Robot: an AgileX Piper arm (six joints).
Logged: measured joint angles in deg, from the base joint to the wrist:
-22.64, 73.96, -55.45, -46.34, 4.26, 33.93
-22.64, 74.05, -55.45, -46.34, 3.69, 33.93
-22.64, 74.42, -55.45, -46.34, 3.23, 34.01
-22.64, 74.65, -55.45, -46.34, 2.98, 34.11
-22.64, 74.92, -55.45, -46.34, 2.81, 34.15
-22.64, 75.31, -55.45, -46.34, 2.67, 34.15
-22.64, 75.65, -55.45, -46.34, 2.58, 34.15
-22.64, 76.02, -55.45, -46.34, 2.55, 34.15
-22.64, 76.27, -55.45, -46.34, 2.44, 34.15
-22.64, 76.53, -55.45, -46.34, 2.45, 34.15
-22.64, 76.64, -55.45, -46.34, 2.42, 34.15
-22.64, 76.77, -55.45, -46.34, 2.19, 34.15
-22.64, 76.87, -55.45, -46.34, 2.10, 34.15
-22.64, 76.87, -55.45, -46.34, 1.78, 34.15
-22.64, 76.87, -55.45, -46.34, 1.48, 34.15
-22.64, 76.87, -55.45, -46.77, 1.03, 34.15
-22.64, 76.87, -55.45, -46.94, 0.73, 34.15
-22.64, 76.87, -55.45, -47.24, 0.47, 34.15
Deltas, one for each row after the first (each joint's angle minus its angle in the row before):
0.00, 0.09, 0.00, 0.00, -0.57, 0.00
0.00, 0.37, 0.00, 0.00, -0.46, 0.08
0.00, 0.23, 0.00, 0.00, -0.25, 0.10
0.00, 0.27, 0.00, 0.00, -0.17, 0.04
0.00, 0.39, 0.00, 0.00, -0.14, 0.00
0.00, 0.34, 0.00, 0.00, -0.09, 0.00
0.00, 0.37, 0.00, 0.00, -0.03, 0.00
0.00, 0.25, 0.00, 0.00, -0.11, 0.00
0.00, 0.26, 0.00, 0.00, 0.01, 0.00
0.00, 0.11, 0.00, 0.00, -0.03, 0.00
0.00, 0.13, 0.00, 0.00, -0.23, 0.00
0.00, 0.10, 0.00, 0.00, -0.09, 0.00
0.00, 0.00, 0.00, 0.00, -0.32, 0.00
0.00, 0.00, 0.00, 0.00, -0.30, 0.00
0.00, 0.00, 0.00, -0.43, -0.45, 0.00
0.00, 0.00, 0.00, -0.17, -0.30, 0.00
0.00, 0.00, 0.00, -0.30, -0.26, 0.00

